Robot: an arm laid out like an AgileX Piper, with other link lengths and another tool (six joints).
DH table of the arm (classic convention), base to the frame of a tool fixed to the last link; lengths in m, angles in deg. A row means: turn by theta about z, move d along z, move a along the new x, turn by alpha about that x. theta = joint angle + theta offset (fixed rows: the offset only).
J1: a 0, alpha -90, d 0.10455, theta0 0
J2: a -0.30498, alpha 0, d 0, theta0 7.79
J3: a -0.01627, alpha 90, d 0, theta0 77.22
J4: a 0, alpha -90, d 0.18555, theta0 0
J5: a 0, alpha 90, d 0, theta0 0
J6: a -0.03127, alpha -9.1, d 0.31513, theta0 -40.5
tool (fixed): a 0, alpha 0, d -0.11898, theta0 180
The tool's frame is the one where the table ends.
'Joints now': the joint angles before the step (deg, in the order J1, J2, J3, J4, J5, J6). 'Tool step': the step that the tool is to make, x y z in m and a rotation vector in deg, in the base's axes. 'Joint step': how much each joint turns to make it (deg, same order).
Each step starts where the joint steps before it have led.
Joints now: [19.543, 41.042, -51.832, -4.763, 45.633, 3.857]
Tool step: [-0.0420, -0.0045, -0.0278, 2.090, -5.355, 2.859]
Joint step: [-0.017, -12.760, 11.802, 3.602, -4.923, -3.594]
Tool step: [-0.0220, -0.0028, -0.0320, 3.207, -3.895, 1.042]
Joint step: [0.027, -9.643, 11.179, 2.609, -6.278, -0.849]
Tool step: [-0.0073, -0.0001, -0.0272, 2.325, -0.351, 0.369]
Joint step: [-0.013, -4.735, 7.461, 2.176, -3.836, -0.083]
